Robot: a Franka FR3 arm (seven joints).
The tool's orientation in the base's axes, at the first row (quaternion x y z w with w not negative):
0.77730 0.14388 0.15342 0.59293
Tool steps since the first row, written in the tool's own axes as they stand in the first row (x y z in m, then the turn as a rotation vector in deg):
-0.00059 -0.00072 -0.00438 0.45 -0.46 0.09
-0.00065 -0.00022 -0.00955 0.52 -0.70 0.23
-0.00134 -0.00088 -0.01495 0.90 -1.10 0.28
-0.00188 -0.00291 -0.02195 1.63 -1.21 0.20
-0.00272 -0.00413 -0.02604 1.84 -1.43 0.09
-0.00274 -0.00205 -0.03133 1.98 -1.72 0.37
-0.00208 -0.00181 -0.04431 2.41 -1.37 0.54
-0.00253 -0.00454 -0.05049 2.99 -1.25 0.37
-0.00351 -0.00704 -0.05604 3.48 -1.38 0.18
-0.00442 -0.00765 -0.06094 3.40 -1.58 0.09
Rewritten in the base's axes. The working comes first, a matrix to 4 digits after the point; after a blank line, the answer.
The tool's axes in the first row as the columns of a matrix, in the base's axes (used below as rounded here):
0.9115 0.0417 0.4091
0.4056 -0.2555 -0.8776
0.0679 0.9659 -0.2498

-0.00236 0.00379 0.00036 0.43 0.22 -0.44
-0.00451 0.00817 0.00213 0.54 0.19 -0.70
-0.00737 0.01280 0.00279 0.89 0.40 -1.07
-0.01081 0.01924 0.00254 1.52 0.79 -1.11
-0.01330 0.02280 0.00233 1.65 1.03 -1.28
-0.01540 0.02691 0.00566 1.88 0.92 -1.62
-0.02010 0.03851 0.00918 2.36 0.85 -1.29
-0.02315 0.04444 0.00806 2.82 1.21 -1.10
-0.02642 0.04956 0.00696 3.19 1.61 -1.14
-0.02928 0.05364 0.00753 3.07 1.70 -1.32

